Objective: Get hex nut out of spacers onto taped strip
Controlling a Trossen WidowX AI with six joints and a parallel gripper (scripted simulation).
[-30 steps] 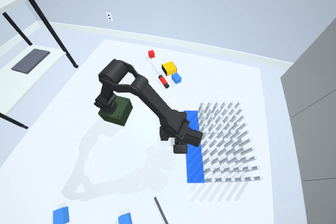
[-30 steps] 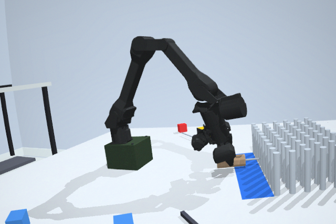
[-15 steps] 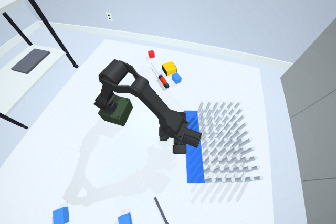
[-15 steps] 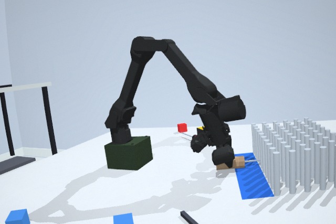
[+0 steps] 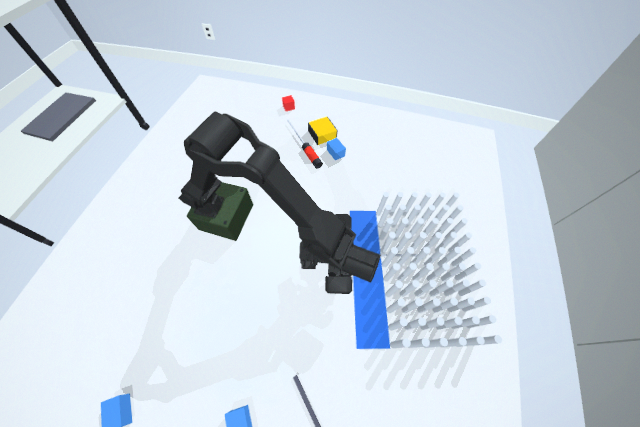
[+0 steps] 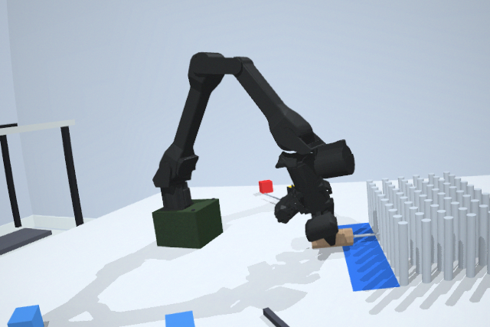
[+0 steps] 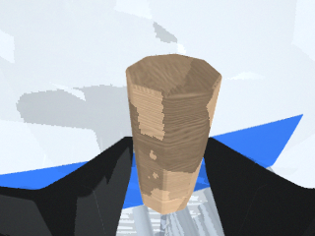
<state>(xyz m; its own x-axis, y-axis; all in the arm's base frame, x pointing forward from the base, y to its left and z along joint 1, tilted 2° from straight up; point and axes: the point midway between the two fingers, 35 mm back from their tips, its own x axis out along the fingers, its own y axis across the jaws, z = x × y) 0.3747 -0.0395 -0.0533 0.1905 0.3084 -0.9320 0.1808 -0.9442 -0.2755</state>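
Now: the blue taped strip 70 mm ahead of my gripper tip, 30 mm to the right of it and 20 mm below it. The rest, counted from my gripper tip: wooden-handled tool: 100 mm ahead, 20 mm to the left; hex nut: 210 mm ahead, 40 mm to the left, 10 mm below; yellow block: 160 mm behind, 440 mm to the left.
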